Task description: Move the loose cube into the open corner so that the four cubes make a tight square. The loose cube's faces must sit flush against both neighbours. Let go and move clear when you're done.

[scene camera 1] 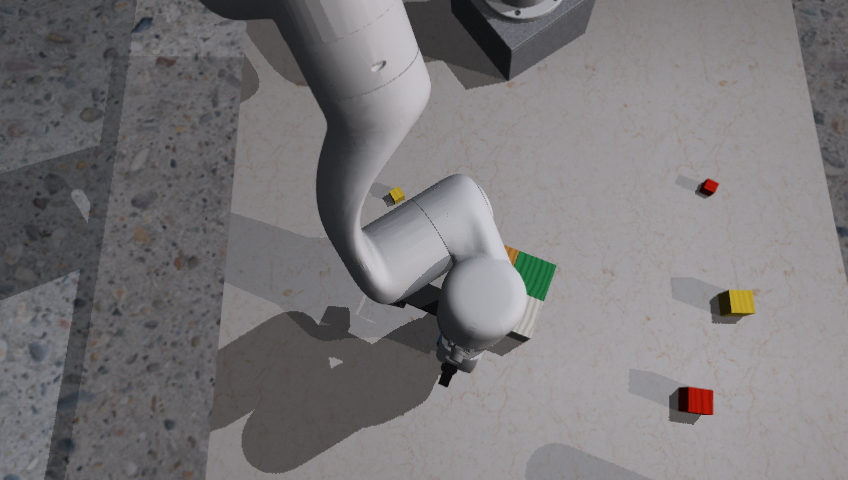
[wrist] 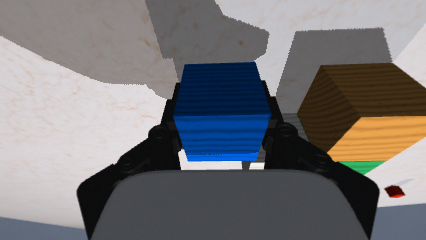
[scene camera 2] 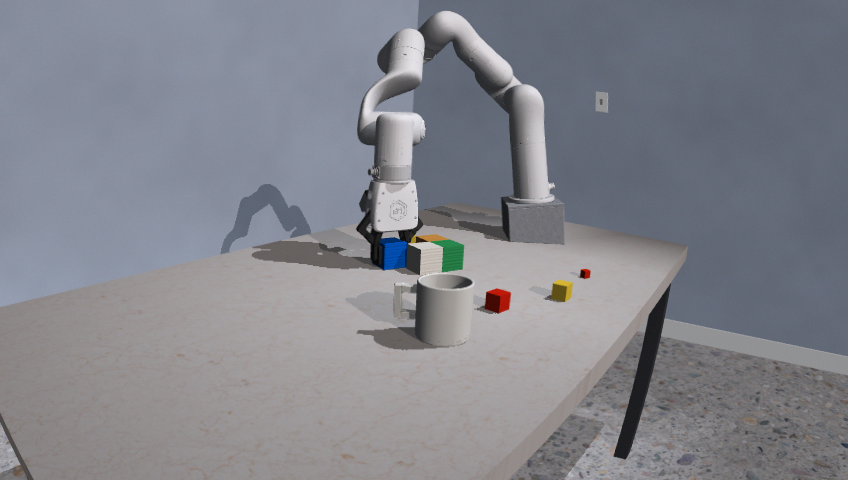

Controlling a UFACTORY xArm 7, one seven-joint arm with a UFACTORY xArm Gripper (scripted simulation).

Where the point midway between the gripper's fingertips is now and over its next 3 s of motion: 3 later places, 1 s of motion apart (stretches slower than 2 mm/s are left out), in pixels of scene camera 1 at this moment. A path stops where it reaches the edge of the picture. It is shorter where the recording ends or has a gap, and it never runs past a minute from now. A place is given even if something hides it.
The gripper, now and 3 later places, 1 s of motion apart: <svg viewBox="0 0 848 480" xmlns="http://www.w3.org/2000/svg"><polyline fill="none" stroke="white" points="461,334 462,333 465,327 467,324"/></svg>
